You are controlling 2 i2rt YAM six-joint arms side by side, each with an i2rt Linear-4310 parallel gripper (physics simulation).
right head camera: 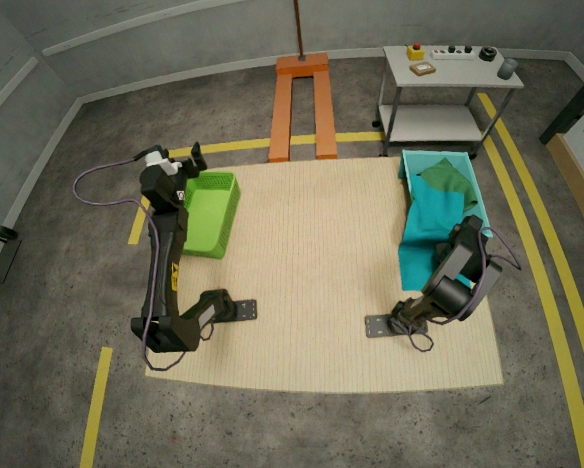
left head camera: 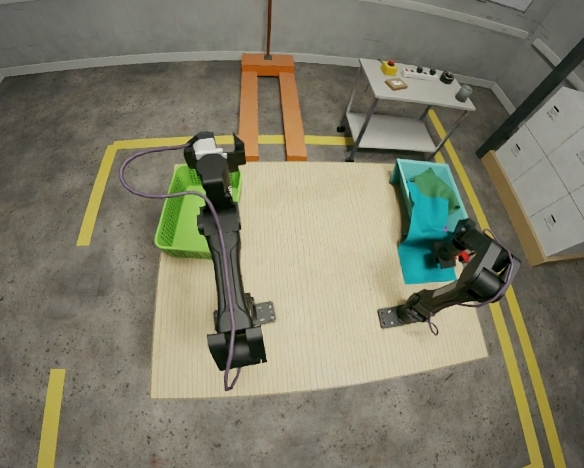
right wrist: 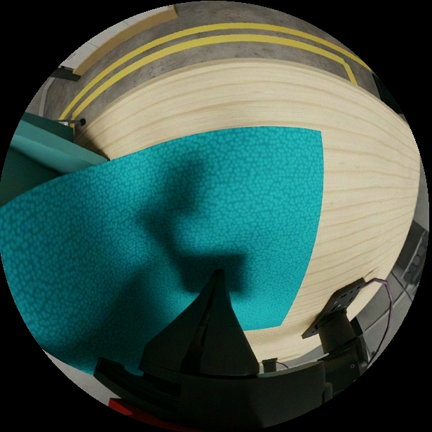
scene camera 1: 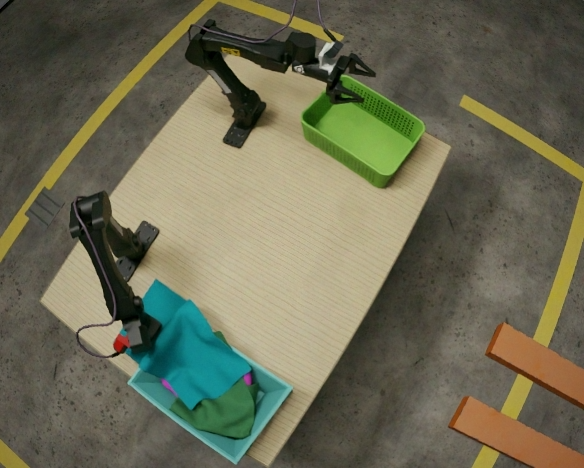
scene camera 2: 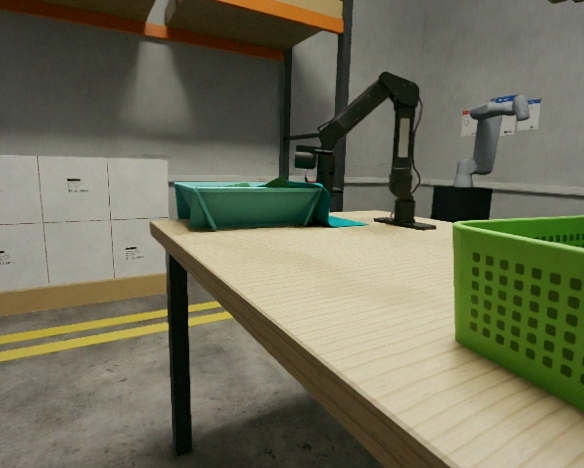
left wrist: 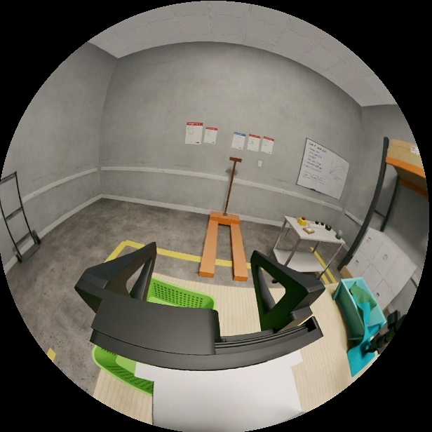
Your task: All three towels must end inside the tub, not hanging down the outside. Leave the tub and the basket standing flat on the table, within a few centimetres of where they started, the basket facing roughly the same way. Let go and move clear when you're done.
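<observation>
The teal towel (left head camera: 425,265) (right head camera: 434,200) (scene camera 1: 200,350) (right wrist: 270,180) lies partly in the tub (left head camera: 452,172) (scene camera 1: 272,392) (scene camera 2: 250,207); its other part drapes over the near rim onto the table. The green towel (left head camera: 434,190) (right head camera: 450,179) (scene camera 1: 227,415) is in the tub. Parts of a magenta towel (scene camera 1: 168,386) show under the teal one. My right gripper (right wrist: 220,273) is shut low over the draped part; whether cloth is pinched between its tips cannot be seen. My left gripper (scene camera 1: 368,87) (left wrist: 205,252) is open above the green basket (right head camera: 207,220) (scene camera 1: 355,140) (scene camera 2: 500,300), which stands flat.
Both arms are mounted on the wooden table (left head camera: 320,250) (scene camera 1: 280,225). The tub stands at the table's right side in the head views, the basket at its left. Off the table, a cart (left head camera: 425,95) and an orange pallet jack (left head camera: 248,115) stand behind.
</observation>
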